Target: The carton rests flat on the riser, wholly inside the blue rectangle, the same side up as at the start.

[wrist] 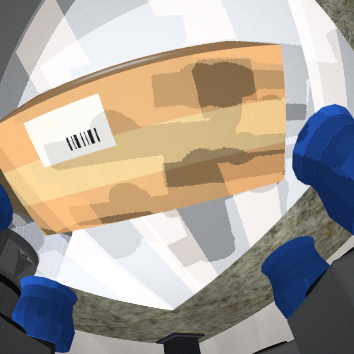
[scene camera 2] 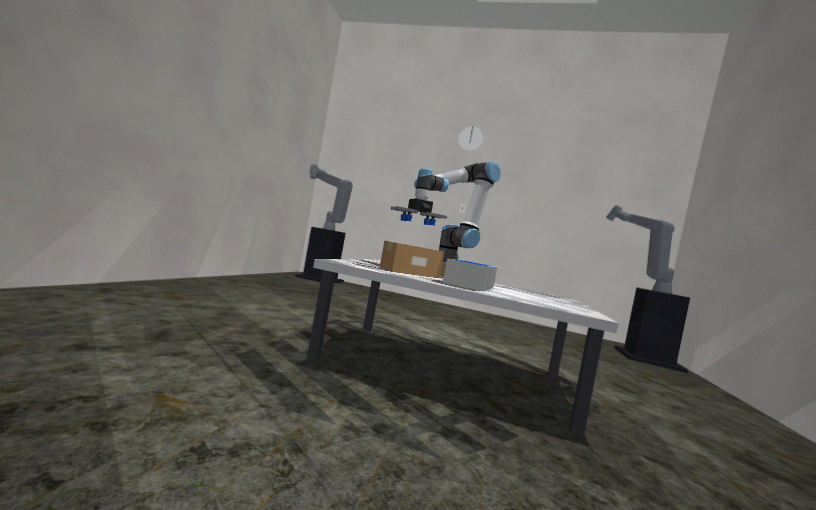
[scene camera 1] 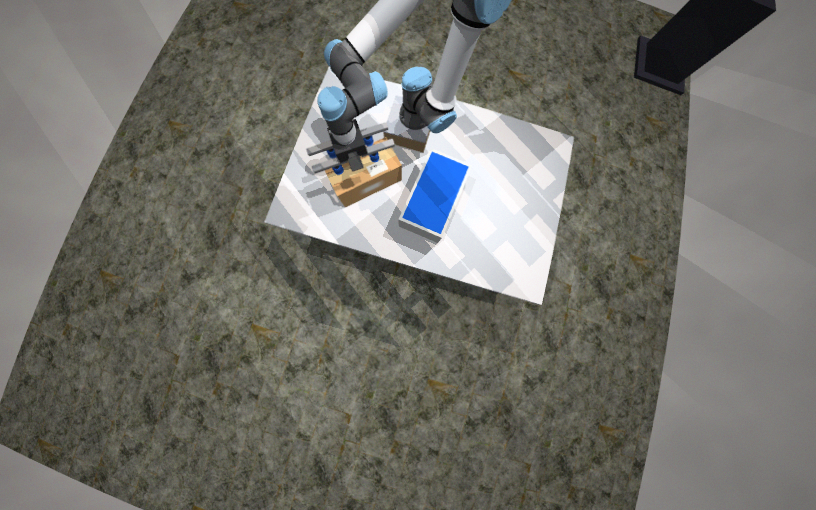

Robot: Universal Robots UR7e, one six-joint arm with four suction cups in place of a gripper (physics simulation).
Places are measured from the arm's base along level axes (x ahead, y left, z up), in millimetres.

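Pixels of known places: hand, its tool point: (wrist: 158, 245) (scene camera 2: 417, 222); arm's base, origin of its link: (wrist: 6, 249) (scene camera 2: 446, 261) (scene camera 1: 415, 115).
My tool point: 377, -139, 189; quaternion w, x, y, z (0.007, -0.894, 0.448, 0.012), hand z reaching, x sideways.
For each thing: its top centre in the pictures, then the offset to it from my tool point, as dx, dy, dz. Level surfaces: height alone.
- brown carton, centre of its top: (wrist: 134, 154) (scene camera 1: 362, 165) (scene camera 2: 414, 246) -30, +1, -127
- pale grey riser, centre of its top: (scene camera 1: 436, 191) (scene camera 2: 474, 263) -26, +335, -157
- blue rectangle, centre of its top: (scene camera 1: 436, 191) (scene camera 2: 474, 263) -26, +335, -157
- white table, height of its surface: dz -277
The brown carton (scene camera 1: 374, 185) (scene camera 2: 404, 257) (wrist: 200, 117) rests on the table left of the riser, with a barcode label and a lighter tape band on its top. The pale grey riser (scene camera 1: 420, 231) (scene camera 2: 468, 276) stands beside it, apart from it. The blue rectangle (scene camera 1: 435, 192) (scene camera 2: 476, 263) covers most of the riser's top and has nothing on it. My gripper (scene camera 1: 353, 156) (scene camera 2: 418, 220), with four blue suction cups, hangs above the carton. A clear gap shows between cups and carton in the second scene view. The gripper is open and holds nothing.
The white table (scene camera 1: 511, 240) (scene camera 2: 541, 305) carries everything. A low brown block (scene camera 1: 406, 142) lies between the carton and my arm's base (scene camera 1: 415, 114). Two grey arms on dark pedestals (scene camera 2: 324, 249) (scene camera 2: 657, 324) stand beyond the table, left and right.
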